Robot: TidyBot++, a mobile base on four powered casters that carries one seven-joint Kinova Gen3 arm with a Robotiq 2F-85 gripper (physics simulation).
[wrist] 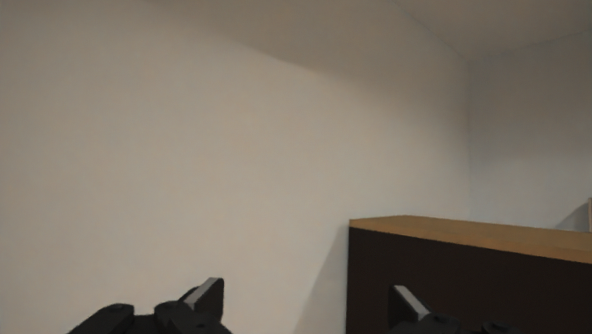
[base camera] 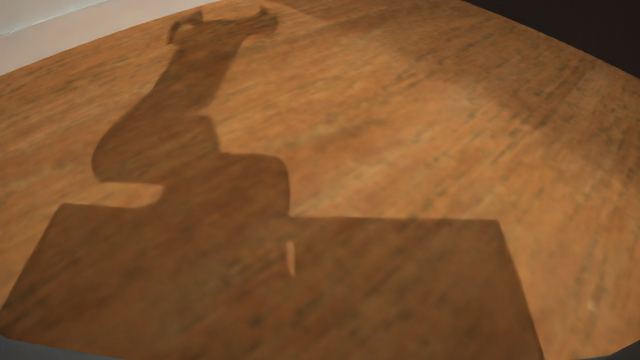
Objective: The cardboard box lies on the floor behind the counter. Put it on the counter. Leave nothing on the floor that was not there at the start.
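Places are measured from the arm's base along level axes (x ahead, y left, z up), in millimetres.
Pixels of known places: gripper, fingertip midpoint: (wrist: 305,300).
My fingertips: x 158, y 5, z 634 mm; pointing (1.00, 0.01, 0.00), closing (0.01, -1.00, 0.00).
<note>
Behind a point stands the place of what it marks.
The counter (base camera: 575,30) @(y -768, x 1046, z -348 mm) (wrist: 450,280) @(y -588, x 1242, z 318 mm) has a dark front and a wooden top (wrist: 490,235) @(y -732, x 1206, z 513 mm). In the wrist view it stands at the lower right, its left end close to the pale wall. In the base camera view a dark part of it shows at the top right. My gripper (wrist: 305,300) @(y 5, x 158, z 633 mm) is open, with no thing between its fingers. It points toward the wall and the counter's left end, apart from both. The cardboard box does not show in either view, and the floor behind the counter is hidden.
The wooden floor (base camera: 375,150) @(y -90, x 499, z -397 mm) spreads before my base, with the shadow of my arm and base on it. A pale wall (wrist: 200,150) @(y 436, x 1109, z 814 mm) with a white skirting (base camera: 75,37) @(y 642, x 900, z -373 mm) runs along the left. The edge of a frame-like thing (wrist: 590,215) @(y -2003, x 2073, z 539 mm) shows at the far right.
</note>
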